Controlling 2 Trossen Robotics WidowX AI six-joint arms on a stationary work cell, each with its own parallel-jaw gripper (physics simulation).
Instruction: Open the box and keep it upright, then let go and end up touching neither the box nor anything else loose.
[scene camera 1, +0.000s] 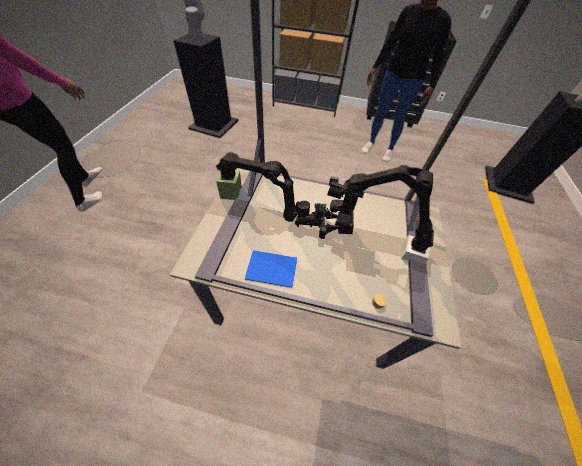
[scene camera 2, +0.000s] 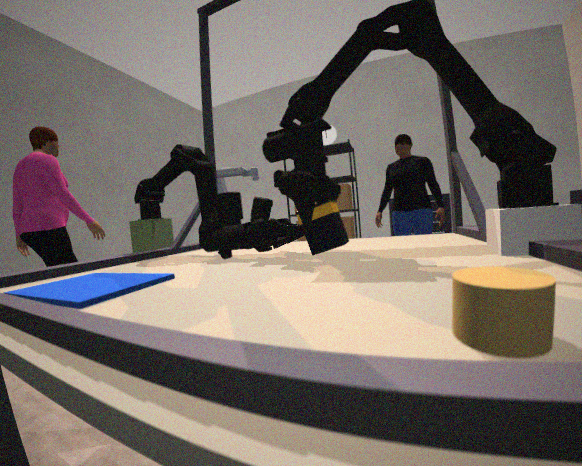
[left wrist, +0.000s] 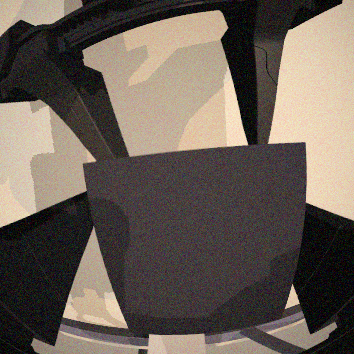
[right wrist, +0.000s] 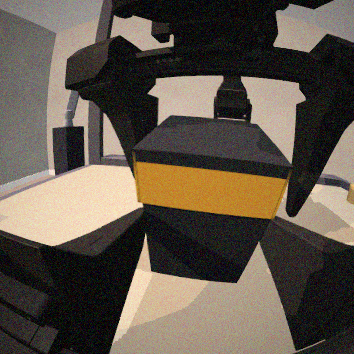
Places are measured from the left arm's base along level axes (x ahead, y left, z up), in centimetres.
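Pixels of known places: left gripper, fingertip midpoint: (scene camera 2: 316, 227) (left wrist: 181, 198) (right wrist: 217, 206); right gripper, fingertip midpoint: (scene camera 2: 312, 228) (left wrist: 194, 172) (right wrist: 203, 217); left arm's base, link origin: (scene camera 1: 418, 246) (scene camera 2: 526, 207); right arm's base, link origin: (scene camera 1: 228, 175).
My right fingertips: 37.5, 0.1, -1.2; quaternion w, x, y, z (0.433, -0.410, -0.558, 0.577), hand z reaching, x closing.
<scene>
For each thing: its top centre in the pictures, then the offset to it from my right fingertips, as dx, dy, dz. Level surfaces: height alone.
- box, top centre: (right wrist: 212, 116) (scene camera 2: 321, 201) -2.6, -0.3, +5.6
- blue mat, top centre: (scene camera 2: 89, 283) (scene camera 1: 271, 267) +21.3, +34.4, -4.7
- round wooden block, top centre: (scene camera 2: 500, 275) (scene camera 1: 380, 299) -26.3, +31.4, -2.0
- table, surface height: dz -5.5
The box (scene camera 1: 345, 223) (scene camera 2: 329, 235) (left wrist: 200, 235) (right wrist: 200, 240) is dark with an orange band below its dark top, which is in place. It is held above the table and looks tilted in scene view 2. My right gripper (scene camera 2: 302, 231) (left wrist: 194, 172) (right wrist: 203, 217) is shut on its lower part from the side. My left gripper (left wrist: 181, 198) (right wrist: 217, 206) is open, pointing down from above, its fingers on either side of the box's upper part. Its fingertips are partly hidden by the box in the left wrist view; I cannot tell whether they touch it.
A blue mat (scene camera 1: 271, 269) (scene camera 2: 92, 289) and a round wooden block (scene camera 1: 379, 301) (scene camera 2: 503, 315) lie on the table (scene camera 1: 325, 287) (scene camera 2: 300, 315). The two arms meet over the table's middle, close together. A frame post (scene camera 1: 258, 90) (scene camera 2: 206, 80) rises at the table's side.
</scene>
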